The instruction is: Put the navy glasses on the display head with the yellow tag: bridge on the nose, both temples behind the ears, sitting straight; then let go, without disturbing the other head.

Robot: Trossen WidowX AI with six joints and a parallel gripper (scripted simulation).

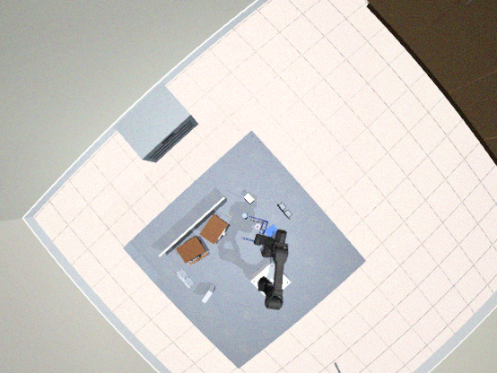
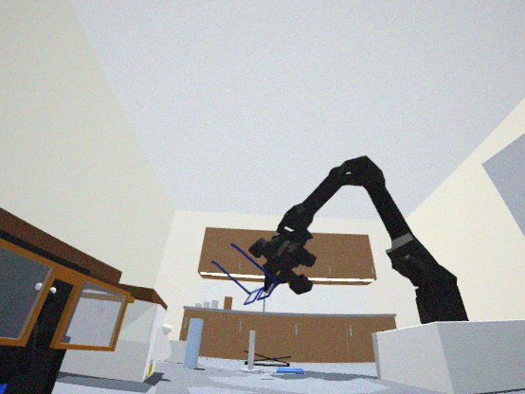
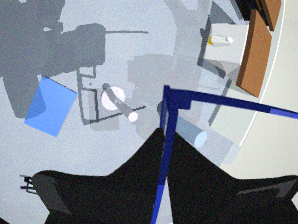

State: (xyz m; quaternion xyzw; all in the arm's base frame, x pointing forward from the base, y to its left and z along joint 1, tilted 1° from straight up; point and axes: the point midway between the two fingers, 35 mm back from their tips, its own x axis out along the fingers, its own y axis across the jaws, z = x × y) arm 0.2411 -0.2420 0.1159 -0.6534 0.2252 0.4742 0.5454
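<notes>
Now: the thin white post 20 mm ahead of my gripper tip, 20 mm to the right of it and 150 mm below it. Round my gripper tip: flat blue piece (70 mm behind, 60 mm to the right, 170 mm below); then white box (210 mm ahead, 130 mm to the right, 140 mm below); then pale blue cylinder (150 mm ahead, 20 mm to the right, 120 mm below).
</notes>
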